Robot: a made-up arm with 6 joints.
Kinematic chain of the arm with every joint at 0, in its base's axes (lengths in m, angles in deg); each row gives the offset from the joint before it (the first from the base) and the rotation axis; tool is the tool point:
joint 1: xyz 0 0 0.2 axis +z
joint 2: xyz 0 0.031 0 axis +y
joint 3: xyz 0 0 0.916 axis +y
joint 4: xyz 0 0 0.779 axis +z
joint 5: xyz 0 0 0 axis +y
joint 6: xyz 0 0 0.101 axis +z
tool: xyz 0 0 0
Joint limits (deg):
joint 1: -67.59..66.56
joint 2: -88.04..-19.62
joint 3: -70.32..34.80
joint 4: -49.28..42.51
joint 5: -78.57..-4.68
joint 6: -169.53..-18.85
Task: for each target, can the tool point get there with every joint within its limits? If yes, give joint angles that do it. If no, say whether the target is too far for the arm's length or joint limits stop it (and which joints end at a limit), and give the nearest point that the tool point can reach.
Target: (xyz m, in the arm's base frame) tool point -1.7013 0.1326 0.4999
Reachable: yes | joints -3.56 -74.62 -5.00 2.68 -66.13 -111.74
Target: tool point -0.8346 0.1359 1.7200
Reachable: yes | joints -9.25 -36.64 21.05 21.97 -55.29 -120.81
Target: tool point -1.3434 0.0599 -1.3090
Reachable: no: too far | nearest point -1.2192 0.0544 -0.5923 | short by 0.727 m
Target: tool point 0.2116 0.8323 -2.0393
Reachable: no: too far | nearest point -0.3917 1.1064 -0.5847 | short by 1.598 m
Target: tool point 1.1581 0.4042 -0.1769
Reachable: no: joint limits stop it (at a limit: joint 1, joint 2, joint 3, joint 5) | nearest point -0.3410 1.1021 -0.5357 | short by 1.692 m
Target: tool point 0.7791 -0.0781 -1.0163
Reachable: no: joint limits stop it (at a limit: joint 1, joint 2, joint 3, joint 5) | nearest point -0.4361 -1.0404 -0.5439 | short by 1.620 m
